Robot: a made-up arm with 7 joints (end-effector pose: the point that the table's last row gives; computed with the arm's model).
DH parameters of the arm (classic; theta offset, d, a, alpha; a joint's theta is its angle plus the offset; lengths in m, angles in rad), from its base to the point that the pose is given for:
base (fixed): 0 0 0 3.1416
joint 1: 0 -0.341 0 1.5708
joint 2: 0 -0.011 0 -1.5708
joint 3: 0 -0.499 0 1.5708
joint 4: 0 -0.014 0 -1.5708
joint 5: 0 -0.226 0 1.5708
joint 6: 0 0 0 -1.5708
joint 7: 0 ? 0 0
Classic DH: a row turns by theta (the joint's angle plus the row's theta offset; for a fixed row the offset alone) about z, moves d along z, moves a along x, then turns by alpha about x.
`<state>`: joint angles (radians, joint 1 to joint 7).
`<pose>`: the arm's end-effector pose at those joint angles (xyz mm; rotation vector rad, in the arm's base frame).
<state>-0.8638 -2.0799 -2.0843 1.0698 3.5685 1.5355 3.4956</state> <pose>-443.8 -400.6 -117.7 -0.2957 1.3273 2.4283</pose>
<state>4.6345 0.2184 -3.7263 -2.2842 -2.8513 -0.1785 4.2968</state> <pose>-202.1 284.2 547.7 -0.6304 0.9664 -2.4371</pose>
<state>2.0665 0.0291 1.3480 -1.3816 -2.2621 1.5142 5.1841</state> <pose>195.4 -181.6 780.0 -0.6250 0.7701 1.5775</pose>
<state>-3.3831 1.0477 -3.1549 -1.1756 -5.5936 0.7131 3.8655</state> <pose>-720.1 -254.7 444.5 0.4823 1.6595 1.4951</pose>
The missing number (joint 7, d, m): -0.164
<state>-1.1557 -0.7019 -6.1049 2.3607 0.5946 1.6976 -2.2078</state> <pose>54.4 -181.8 557.2 -0.5760 0.2285 1.9039</pose>
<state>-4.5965 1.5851 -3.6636 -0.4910 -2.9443 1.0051 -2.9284</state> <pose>28.5 -716.4 92.2 0.1479 -0.3631 -1.3817</pose>
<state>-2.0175 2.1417 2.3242 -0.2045 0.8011 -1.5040 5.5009</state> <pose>-245.4 432.2 -196.9 -0.6743 0.1853 1.3264</pose>
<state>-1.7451 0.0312 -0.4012 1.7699 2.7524 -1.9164 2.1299</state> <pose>-103.9 104.1 662.7 -0.4719 -0.6700 -1.8869</pose>
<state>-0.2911 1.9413 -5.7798 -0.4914 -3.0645 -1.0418 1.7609</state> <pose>765.2 205.7 66.2 -0.9875 -0.2037 2.2594</pose>
